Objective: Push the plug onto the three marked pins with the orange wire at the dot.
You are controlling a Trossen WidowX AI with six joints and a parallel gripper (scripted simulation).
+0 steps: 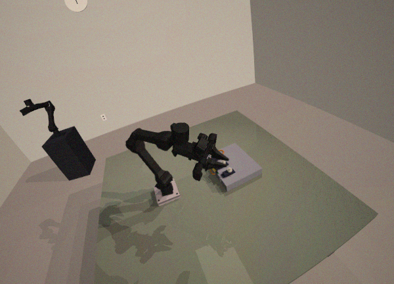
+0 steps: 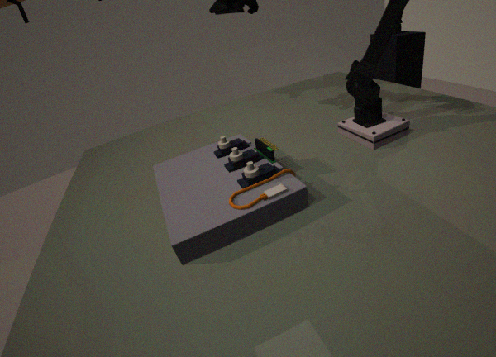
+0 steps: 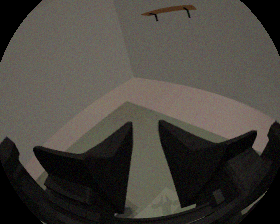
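Right now my gripper tip is 32 cm to the right of the green band, 29 cm above it and 1 cm past it. The rest, counted from my gripper tip: grey holder block 34 cm below, 32 cm to the left, 15 cm ahead; dark pin row 30 cm to the left, 30 cm below.
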